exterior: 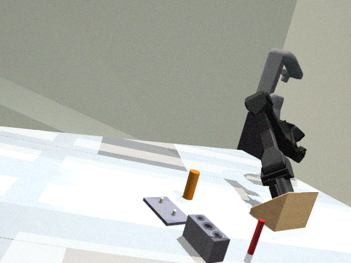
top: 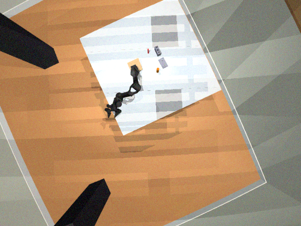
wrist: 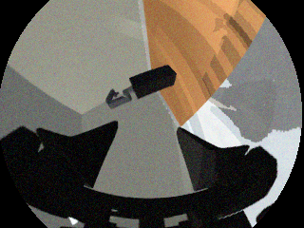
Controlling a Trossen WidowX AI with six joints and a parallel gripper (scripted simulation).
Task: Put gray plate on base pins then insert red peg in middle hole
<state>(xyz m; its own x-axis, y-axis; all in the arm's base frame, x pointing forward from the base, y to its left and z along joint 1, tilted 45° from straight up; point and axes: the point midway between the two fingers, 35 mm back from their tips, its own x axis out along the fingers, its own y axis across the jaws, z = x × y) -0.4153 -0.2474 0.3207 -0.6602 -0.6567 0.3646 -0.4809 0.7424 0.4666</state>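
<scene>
My gripper tip is 770 mm short of the gray plate, 520 mm to the right of it and 80 mm above it. The rest, counted from my gripper tip: red peg: 670 mm ahead, 550 mm to the left, 70 mm below; orange peg: 680 mm ahead, 300 mm to the left, 70 mm below; base: 780 mm ahead, 370 mm to the left, 110 mm below.
</scene>
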